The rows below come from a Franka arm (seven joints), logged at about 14 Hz.
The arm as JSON. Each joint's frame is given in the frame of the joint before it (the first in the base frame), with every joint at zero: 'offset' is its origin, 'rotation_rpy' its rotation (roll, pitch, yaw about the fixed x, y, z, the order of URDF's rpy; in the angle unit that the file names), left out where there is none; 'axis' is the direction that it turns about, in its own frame. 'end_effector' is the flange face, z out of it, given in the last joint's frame.
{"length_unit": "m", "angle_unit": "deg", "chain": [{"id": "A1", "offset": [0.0, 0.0, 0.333], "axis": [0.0, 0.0, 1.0]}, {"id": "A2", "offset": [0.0, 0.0, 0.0], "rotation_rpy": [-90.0, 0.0, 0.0], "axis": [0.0, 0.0, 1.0]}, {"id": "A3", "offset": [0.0, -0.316, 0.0], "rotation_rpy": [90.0, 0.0, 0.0], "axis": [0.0, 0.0, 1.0]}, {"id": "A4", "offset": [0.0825, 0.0, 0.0], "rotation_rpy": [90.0, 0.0, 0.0], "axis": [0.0, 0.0, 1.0]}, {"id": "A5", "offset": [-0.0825, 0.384, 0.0], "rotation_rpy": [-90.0, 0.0, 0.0], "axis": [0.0, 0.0, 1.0]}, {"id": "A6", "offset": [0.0, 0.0, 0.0], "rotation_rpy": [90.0, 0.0, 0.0], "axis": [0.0, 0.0, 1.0]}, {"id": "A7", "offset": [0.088, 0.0, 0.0], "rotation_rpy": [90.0, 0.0, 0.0], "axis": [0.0, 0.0, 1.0]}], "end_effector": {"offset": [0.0, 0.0, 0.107]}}
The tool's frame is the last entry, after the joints.
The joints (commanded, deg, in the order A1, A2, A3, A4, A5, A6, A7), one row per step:
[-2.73 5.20 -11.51 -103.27 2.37 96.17 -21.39]
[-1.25 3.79 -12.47 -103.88 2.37 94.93 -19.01]
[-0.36 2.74 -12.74 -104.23 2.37 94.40 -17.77]
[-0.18 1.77 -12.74 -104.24 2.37 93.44 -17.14]
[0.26 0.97 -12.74 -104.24 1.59 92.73 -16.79]
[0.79 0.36 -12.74 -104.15 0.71 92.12 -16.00]
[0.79 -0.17 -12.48 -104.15 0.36 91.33 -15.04]
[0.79 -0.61 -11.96 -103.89 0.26 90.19 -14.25]
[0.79 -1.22 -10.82 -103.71 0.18 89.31 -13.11]
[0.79 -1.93 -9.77 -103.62 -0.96 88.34 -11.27]
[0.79 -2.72 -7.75 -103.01 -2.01 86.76 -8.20]
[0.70 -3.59 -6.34 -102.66 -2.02 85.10 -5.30]
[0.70 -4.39 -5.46 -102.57 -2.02 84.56 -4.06]
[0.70 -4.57 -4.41 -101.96 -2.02 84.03 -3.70]
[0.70 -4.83 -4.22 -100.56 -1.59 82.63 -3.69]
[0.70 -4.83 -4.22 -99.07 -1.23 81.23 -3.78]
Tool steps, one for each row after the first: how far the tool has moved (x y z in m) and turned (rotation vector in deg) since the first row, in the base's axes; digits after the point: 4 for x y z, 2 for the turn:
[-0.0067 0.0063 0.0075 -0.14 0.57 -1.78]
[-0.0102 0.0128 0.0141 -0.21 0.47 -2.36]
[-0.0146 0.0150 0.0220 -0.12 0.49 -2.77]
[-0.0178 0.0181 0.0287 -0.76 0.56 -2.44]
[-0.0200 0.0217 0.0343 -1.64 0.67 -2.45]
[-0.0230 0.0238 0.0383 -2.01 1.03 -3.03]
[-0.0253 0.0287 0.0431 -2.11 1.52 -3.24]
[-0.0268 0.0393 0.0492 -2.32 1.66 -3.19]
[-0.0298 0.0470 0.0554 -3.72 2.04 -3.71]
[-0.0324 0.0637 0.0658 -5.40 2.36 -4.53]
[-0.0371 0.0760 0.0747 -6.02 2.83 -6.06]
[-0.0404 0.0841 0.0820 -6.30 2.47 -6.43]
[-0.0405 0.0936 0.0879 -6.47 2.16 -5.77]
[-0.0423 0.0962 0.0998 -6.05 1.89 -5.69]
[-0.0433 0.0969 0.1100 -5.68 1.80 -5.67]

